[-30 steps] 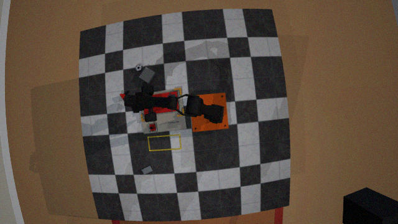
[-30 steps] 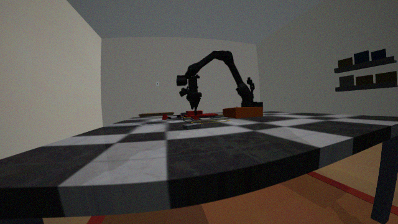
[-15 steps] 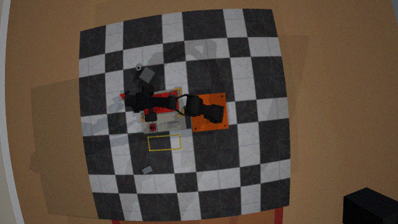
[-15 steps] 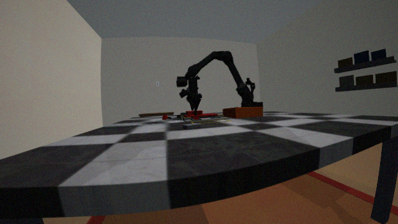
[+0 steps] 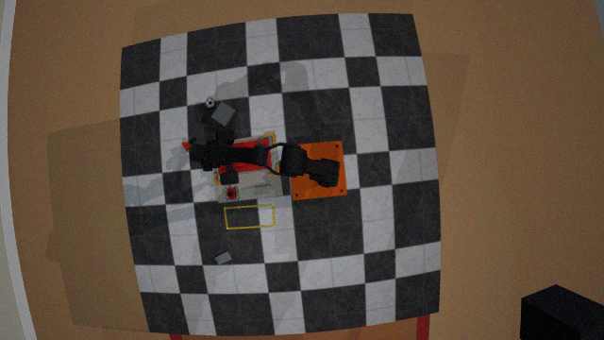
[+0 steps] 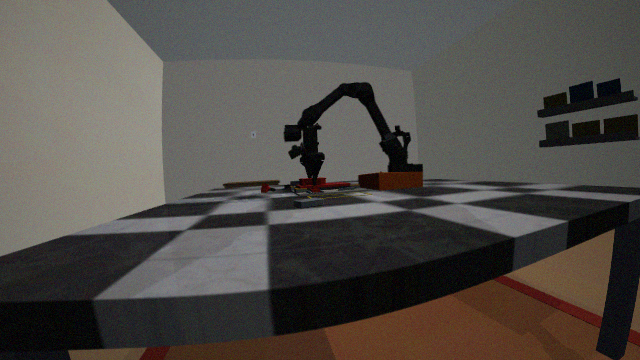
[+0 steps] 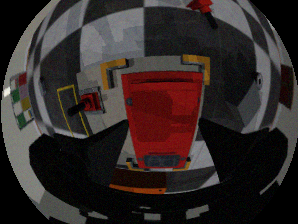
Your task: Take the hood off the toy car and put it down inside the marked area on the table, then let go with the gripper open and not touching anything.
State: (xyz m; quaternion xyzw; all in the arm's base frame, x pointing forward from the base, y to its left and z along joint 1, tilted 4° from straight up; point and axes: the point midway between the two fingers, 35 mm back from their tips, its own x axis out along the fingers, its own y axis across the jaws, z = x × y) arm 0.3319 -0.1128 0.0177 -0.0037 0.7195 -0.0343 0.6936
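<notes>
Right now the red hood panel is right at my gripper tip. Round my gripper tip: white wheel 6 cm ahead, 23 cm to the right, 4 cm below.
</notes>
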